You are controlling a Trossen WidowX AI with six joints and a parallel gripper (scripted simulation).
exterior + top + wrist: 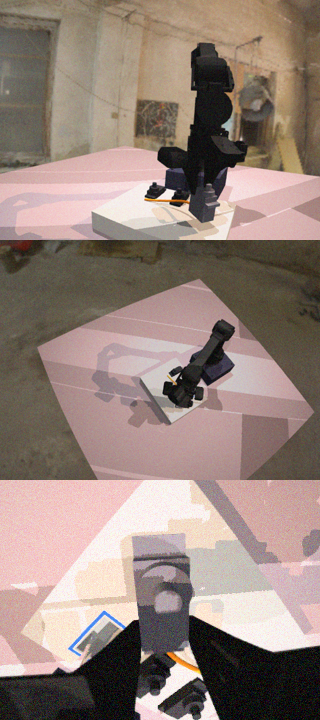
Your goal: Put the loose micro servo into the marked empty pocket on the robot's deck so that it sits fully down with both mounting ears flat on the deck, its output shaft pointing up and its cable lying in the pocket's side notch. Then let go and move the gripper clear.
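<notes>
Right now my gripper tip is 2 cm short of the pale deck, 7 cm to the left of it and 10 cm above it.
</notes>
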